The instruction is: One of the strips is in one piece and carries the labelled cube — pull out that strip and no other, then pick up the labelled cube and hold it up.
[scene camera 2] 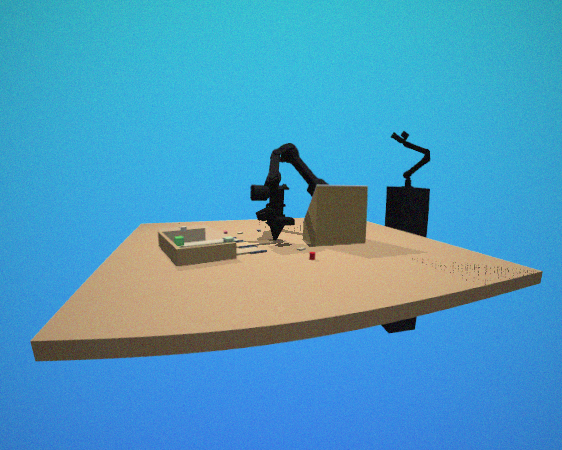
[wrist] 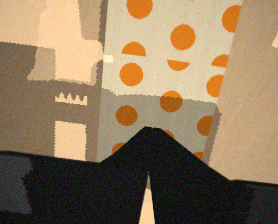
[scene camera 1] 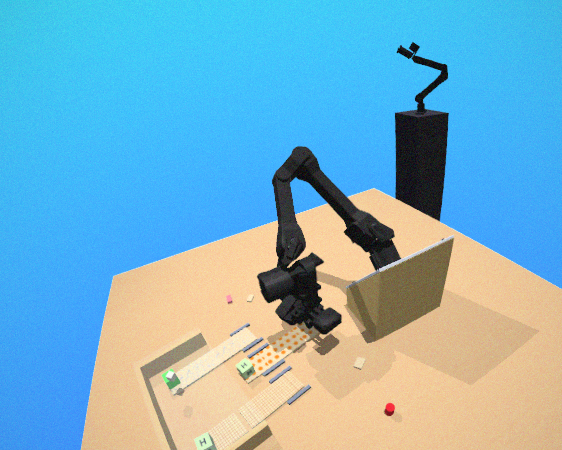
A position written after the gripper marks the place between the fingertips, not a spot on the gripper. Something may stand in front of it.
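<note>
Scene camera 1 shows the gripper [scene camera 1: 309,327]. Scene camera 2 shows the gripper [scene camera 2: 274,240] as well, and the wrist view also shows the gripper [wrist: 150,135].
</note>
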